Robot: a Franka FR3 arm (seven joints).
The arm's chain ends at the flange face. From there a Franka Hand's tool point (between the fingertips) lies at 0.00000 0.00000 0.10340 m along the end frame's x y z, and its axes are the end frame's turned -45 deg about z.
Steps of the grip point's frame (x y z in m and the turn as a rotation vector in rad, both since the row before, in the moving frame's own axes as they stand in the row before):
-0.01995 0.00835 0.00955 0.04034 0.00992 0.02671
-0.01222 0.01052 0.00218 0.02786 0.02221 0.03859
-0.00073 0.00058 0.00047 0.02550 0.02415 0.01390
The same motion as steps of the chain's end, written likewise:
-0.00603 0.02371 0.00964 0.03554 -0.02151 0.02671
-0.00086 0.01975 0.00225 0.03540 -0.00400 0.03859
-0.00003 0.00456 0.00053 0.03511 -0.00095 0.01390

